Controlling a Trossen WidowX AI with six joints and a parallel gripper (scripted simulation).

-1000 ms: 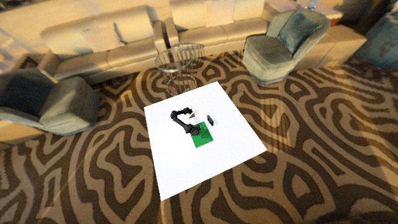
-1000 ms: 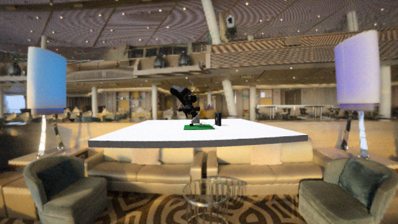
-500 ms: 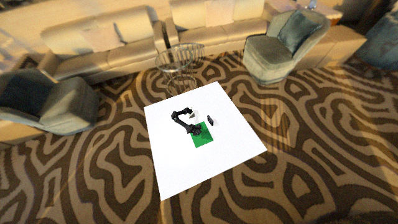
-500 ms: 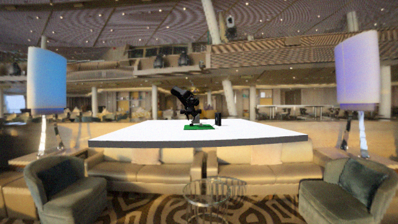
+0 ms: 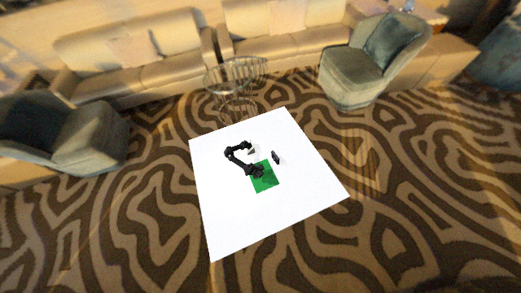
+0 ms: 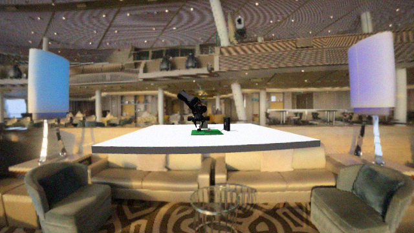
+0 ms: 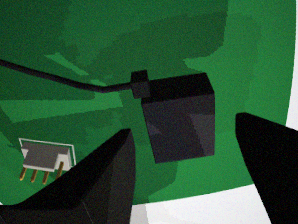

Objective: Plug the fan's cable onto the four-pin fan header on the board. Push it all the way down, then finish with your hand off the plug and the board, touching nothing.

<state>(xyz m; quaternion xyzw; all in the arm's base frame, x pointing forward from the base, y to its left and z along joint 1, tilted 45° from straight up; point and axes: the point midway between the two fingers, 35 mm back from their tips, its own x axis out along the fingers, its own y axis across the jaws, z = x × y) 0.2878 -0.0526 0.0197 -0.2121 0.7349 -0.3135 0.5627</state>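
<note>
My gripper tip is now 2 cm above the black fan plug and 1 cm past it. Also, from my gripper tip: green board: 6 cm to the left, 5 cm ahead, 4 cm below; four-pin fan header: 9 cm to the left, 3 cm below, 3 cm behind; fan: 24 cm to the left, 5 cm behind, 3 cm above.
</note>
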